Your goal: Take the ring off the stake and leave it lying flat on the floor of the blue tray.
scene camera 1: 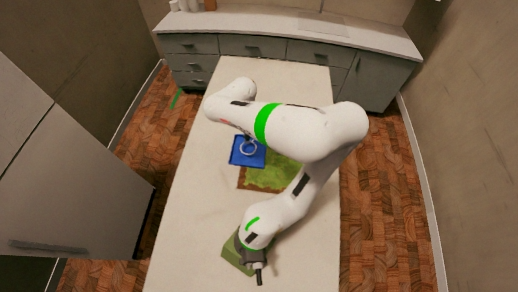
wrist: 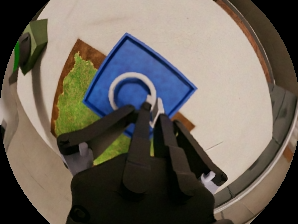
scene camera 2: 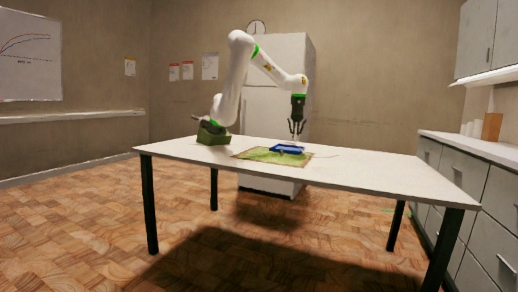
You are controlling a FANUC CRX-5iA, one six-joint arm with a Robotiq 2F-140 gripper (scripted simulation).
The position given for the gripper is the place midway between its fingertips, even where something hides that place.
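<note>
Scene camera 1: blue tray (scene camera 1: 237,158). Wrist view: the gripper (wrist: 152,103), plus the tray (wrist: 129,54).
</note>
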